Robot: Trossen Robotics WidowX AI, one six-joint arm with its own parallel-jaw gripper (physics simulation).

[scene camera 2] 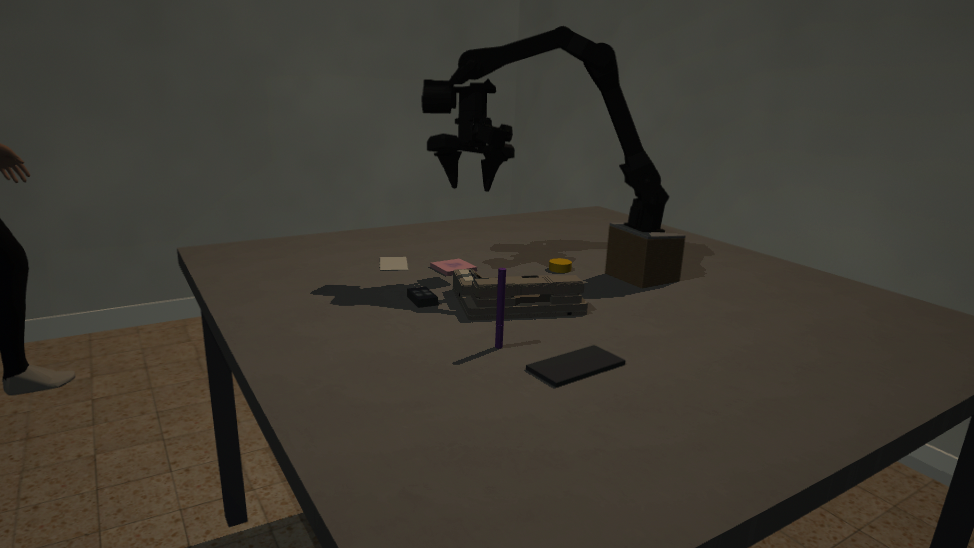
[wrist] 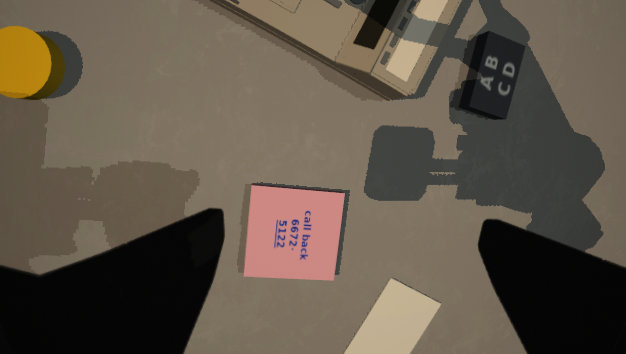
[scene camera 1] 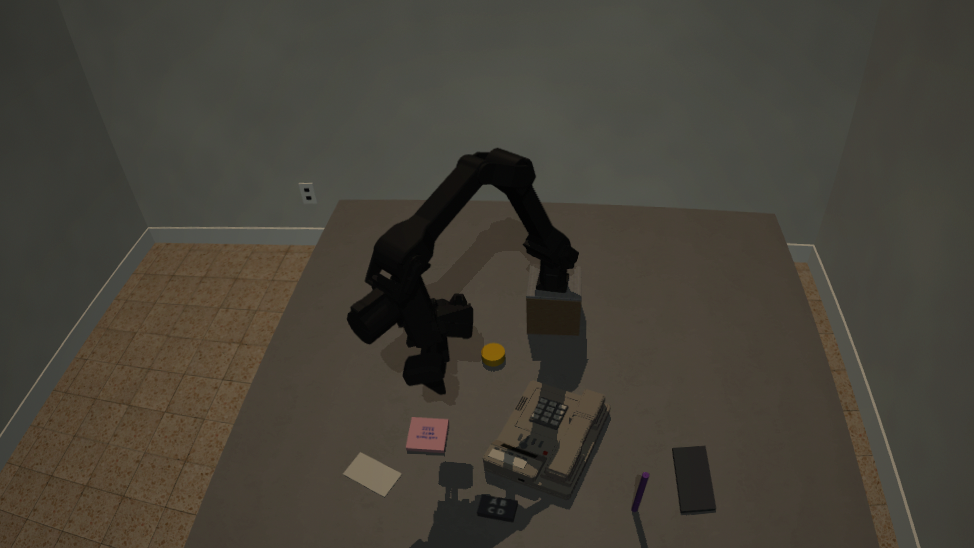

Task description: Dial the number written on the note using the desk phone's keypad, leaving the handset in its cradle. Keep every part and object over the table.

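The pink note lies flat on the table; in the wrist view its blue writing reads "call back 6672-5122", with 5122 underlined. The beige desk phone lies to the right of the note in scene camera 1. Its keypad faces up, and its handset rests in the cradle. The keypad does not show in the wrist view. My gripper is open and empty, pointing down high above the table, with the note between and below its fingertips in the wrist view.
A yellow round tin, a cream card, a black ABCD block, an upright purple stick and a dark flat slab are on the table.
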